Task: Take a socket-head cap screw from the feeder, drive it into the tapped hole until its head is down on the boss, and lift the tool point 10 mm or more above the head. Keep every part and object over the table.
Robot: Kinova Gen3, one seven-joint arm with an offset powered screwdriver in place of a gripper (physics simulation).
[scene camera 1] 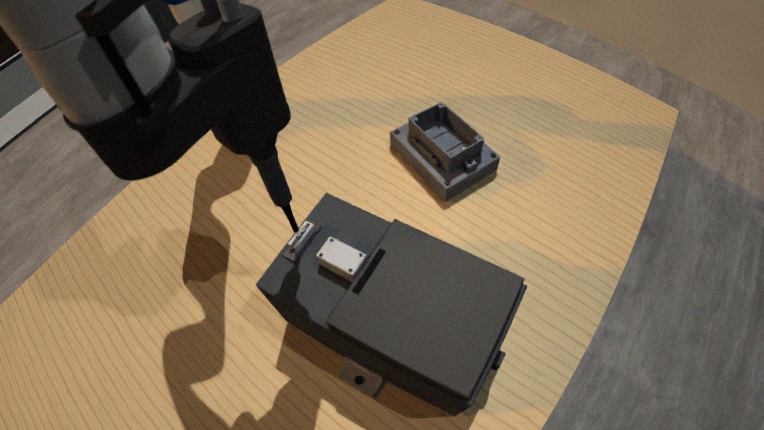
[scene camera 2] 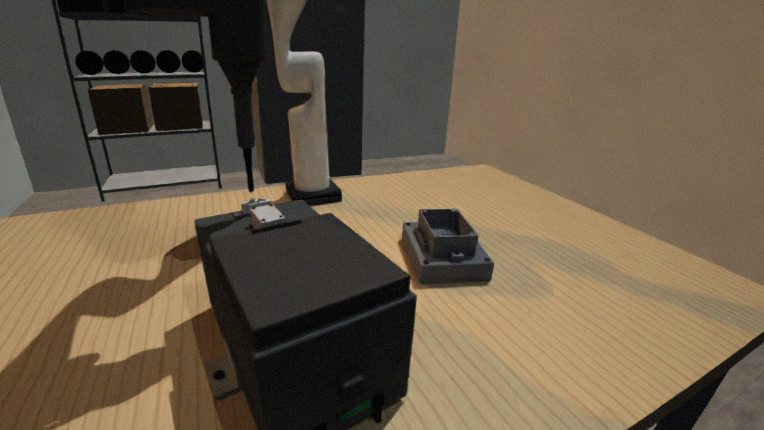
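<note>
The black screw feeder stands on the table, with a small silver pick-up rail on its lower deck. My screwdriver points down with its bit tip at the rail's far end in scene camera 1; in scene camera 2 a small gap shows between tip and rail. The tip is too small to tell whether it bears a screw. The grey housing lies apart from the feeder, upright, with a small holed boss at the foot of its raised open box.
A pale block with dark corner holes sits on the feeder deck beside the rail. A tab juts from the feeder's side. The arm's white base column stands behind the feeder at the table's back edge.
</note>
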